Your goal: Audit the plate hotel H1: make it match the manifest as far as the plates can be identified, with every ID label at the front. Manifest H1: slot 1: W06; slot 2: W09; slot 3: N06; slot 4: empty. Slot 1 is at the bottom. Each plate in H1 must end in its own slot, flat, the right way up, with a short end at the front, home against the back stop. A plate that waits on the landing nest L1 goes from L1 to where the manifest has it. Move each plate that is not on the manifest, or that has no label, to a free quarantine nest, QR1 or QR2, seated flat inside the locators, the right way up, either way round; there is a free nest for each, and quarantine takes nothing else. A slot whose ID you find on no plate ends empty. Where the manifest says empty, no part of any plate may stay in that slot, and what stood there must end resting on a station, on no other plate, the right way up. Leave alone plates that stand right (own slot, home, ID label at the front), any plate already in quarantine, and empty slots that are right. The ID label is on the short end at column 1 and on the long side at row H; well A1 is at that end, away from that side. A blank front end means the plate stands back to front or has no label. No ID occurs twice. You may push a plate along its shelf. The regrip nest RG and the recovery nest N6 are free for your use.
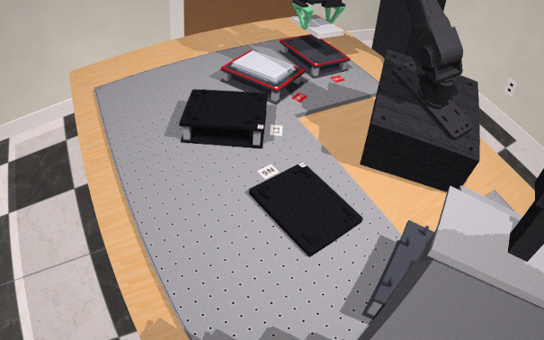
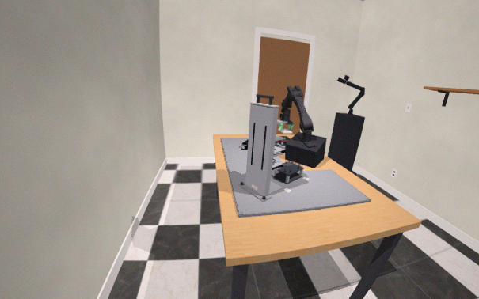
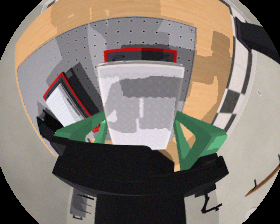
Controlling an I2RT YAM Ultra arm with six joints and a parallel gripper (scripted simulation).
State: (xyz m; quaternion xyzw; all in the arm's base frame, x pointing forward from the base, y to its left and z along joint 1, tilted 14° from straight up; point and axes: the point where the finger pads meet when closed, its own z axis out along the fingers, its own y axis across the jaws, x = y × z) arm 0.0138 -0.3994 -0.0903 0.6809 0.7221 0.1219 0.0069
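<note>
My hand is 8 cm above the red-edged quarantine nest. Also, from my hand: tag L1 (24 cm ahead, 23 cm to the left, 12 cm below); then black landing nest L1 (33 cm ahead, 18 cm to the left, 7 cm below); then N6 tag (31 cm ahead, 33 cm to the left, 12 cm below).
</note>
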